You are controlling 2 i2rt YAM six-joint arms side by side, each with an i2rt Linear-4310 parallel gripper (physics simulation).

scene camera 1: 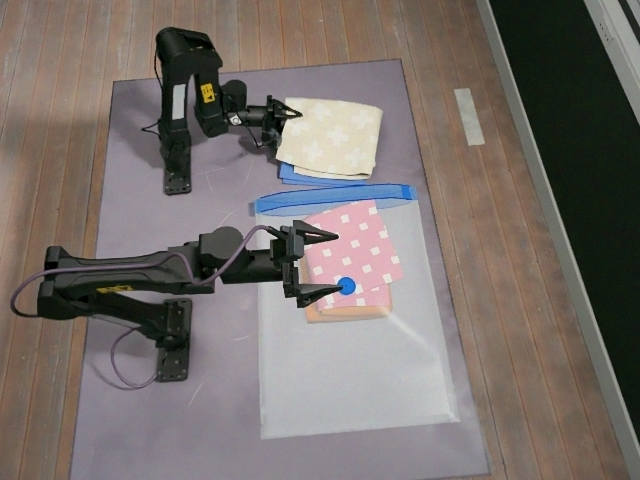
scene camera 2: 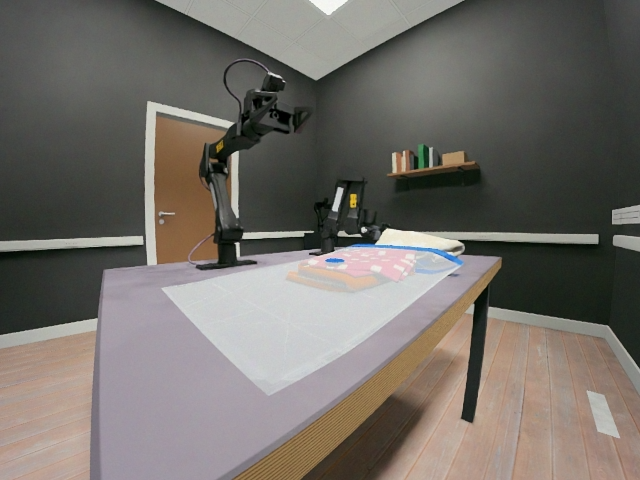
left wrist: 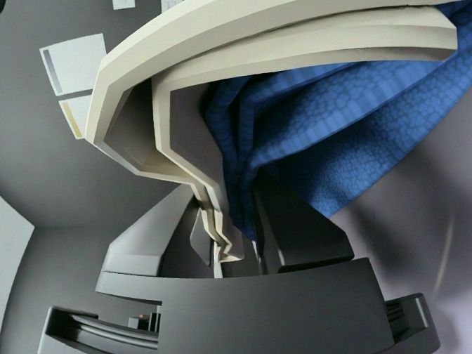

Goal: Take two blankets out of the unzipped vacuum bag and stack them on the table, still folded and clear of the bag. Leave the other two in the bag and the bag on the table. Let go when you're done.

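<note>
A folded cream blanket with white crosses (scene camera 1: 336, 135) (scene camera 2: 416, 239) (left wrist: 300, 45) lies on a folded blue blanket (scene camera 1: 310, 177) (left wrist: 320, 115), both outside the bag at its blue-banded mouth. The blue blanket's near edge is right beside the band; whether they touch is unclear. My left gripper (scene camera 1: 292, 116) (left wrist: 229, 162) is shut on the left edges of both blankets. The clear bag (scene camera 1: 356, 382) (scene camera 2: 268, 335) lies on the table with a pink checked blanket (scene camera 1: 356, 248) (scene camera 2: 361, 263) over an orange one (scene camera 1: 356, 313) (scene camera 2: 330, 281) inside. My right gripper (scene camera 1: 336, 262) (scene camera 2: 305, 118) is open and empty, high above the bag.
The purple-grey table (scene camera 1: 206, 413) (scene camera 2: 155, 413) carries both arm bases at the left in scene camera 1. A blue round valve (scene camera 1: 346, 286) (scene camera 2: 334, 260) is on the bag's top. The bag's blue mouth band (scene camera 1: 336, 197) faces the blanket pair.
</note>
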